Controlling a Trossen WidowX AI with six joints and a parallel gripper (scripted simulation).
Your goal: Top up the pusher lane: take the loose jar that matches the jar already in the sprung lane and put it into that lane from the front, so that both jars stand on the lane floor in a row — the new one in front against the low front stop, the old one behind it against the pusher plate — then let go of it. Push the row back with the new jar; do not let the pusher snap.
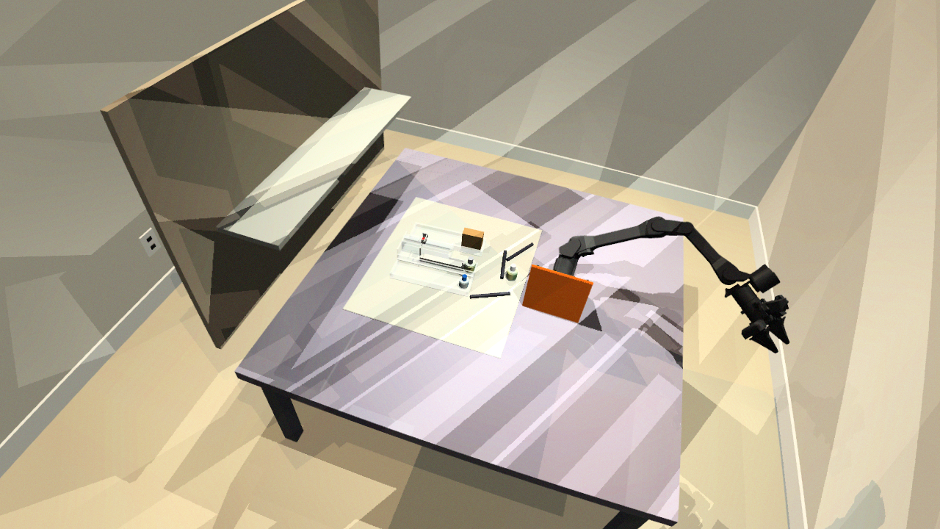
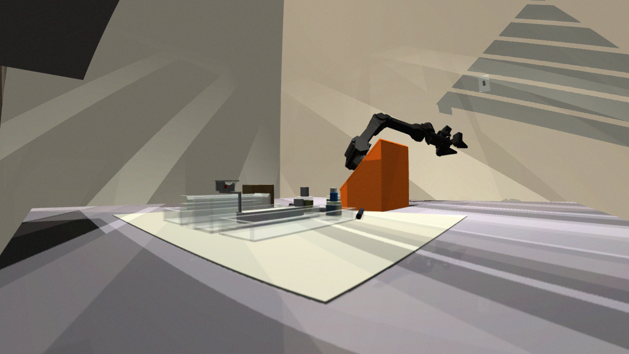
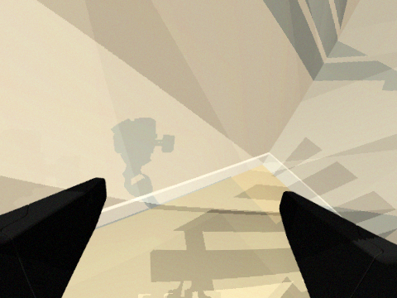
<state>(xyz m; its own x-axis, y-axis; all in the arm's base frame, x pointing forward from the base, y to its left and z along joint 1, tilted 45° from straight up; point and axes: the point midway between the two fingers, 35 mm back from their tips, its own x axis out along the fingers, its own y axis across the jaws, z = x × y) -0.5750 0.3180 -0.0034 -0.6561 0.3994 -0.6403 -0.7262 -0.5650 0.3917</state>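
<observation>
Now: gripper tip 950 mm short of the blue-lidded jar, 210 mm to the left of it and 200 mm above it. Also, from my gripper tip: brown box: 960 mm ahead, 420 mm to the right, 200 mm below; then transparent lane: 1090 mm ahead, 320 mm to the right, 220 mm below; then shelf: 1450 mm ahead, 350 mm to the right, 130 mm above.
</observation>
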